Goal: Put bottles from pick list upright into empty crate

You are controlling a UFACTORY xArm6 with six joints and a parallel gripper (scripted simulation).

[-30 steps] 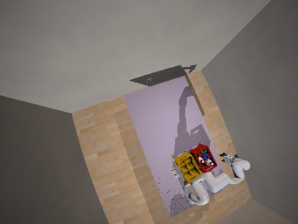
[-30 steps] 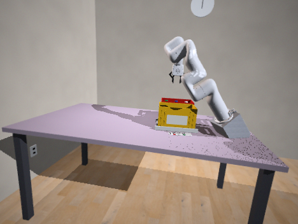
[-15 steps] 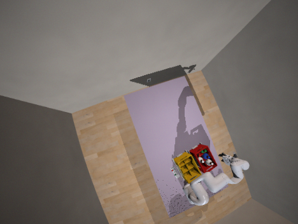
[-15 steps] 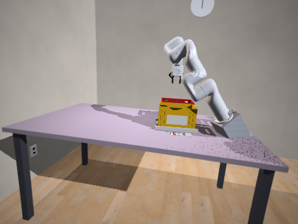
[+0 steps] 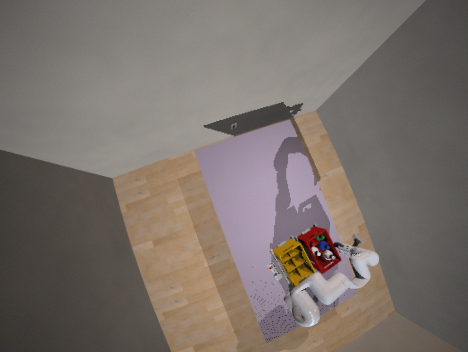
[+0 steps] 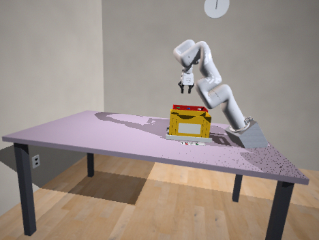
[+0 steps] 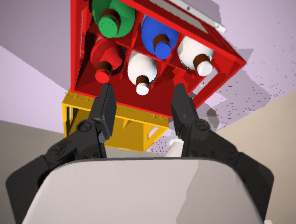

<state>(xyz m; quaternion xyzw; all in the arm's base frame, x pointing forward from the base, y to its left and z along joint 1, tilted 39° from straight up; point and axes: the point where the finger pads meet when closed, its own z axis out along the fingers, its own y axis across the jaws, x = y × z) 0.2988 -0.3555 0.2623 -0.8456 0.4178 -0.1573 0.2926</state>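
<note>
My gripper is now 21 cm above the green-label bottle, 5 cm short of it and 2 cm to the right of it. Also, from my hand: red crate: 22 cm below, 5 cm behind, 3 cm to the left; then blue-label bottle: 21 cm below, 4 cm behind, 1 cm to the right; then white bottle: 21 cm below, 12 cm behind, 4 cm to the right.
</note>
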